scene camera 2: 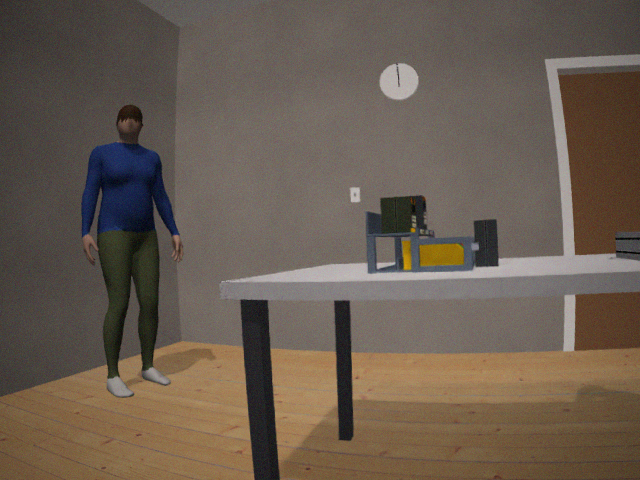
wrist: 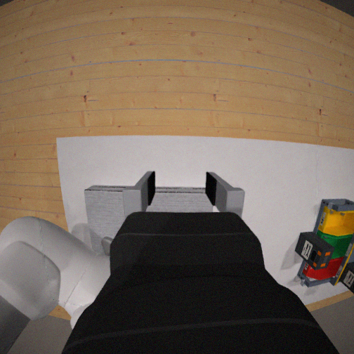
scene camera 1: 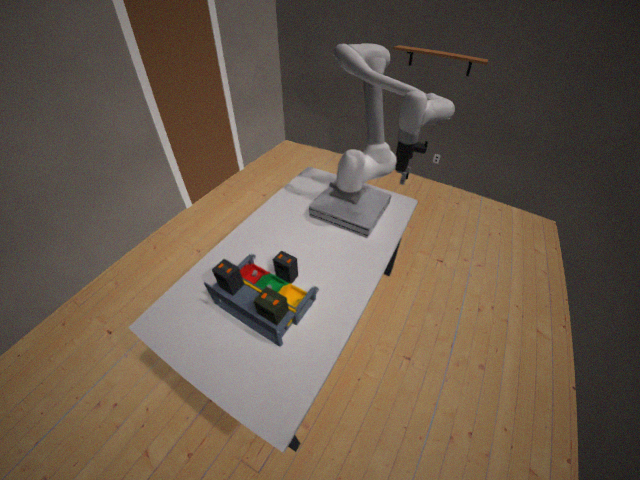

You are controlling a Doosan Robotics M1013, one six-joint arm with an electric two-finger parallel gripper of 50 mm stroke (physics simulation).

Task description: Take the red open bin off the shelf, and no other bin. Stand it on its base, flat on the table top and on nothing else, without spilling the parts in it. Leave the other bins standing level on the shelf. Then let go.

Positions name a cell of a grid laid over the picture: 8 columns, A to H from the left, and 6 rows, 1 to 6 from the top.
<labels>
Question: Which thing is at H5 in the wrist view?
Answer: A dark case.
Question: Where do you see an olive case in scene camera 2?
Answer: F3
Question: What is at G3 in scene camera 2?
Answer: A dark case.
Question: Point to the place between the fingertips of the gripper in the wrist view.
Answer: At E4
</labels>
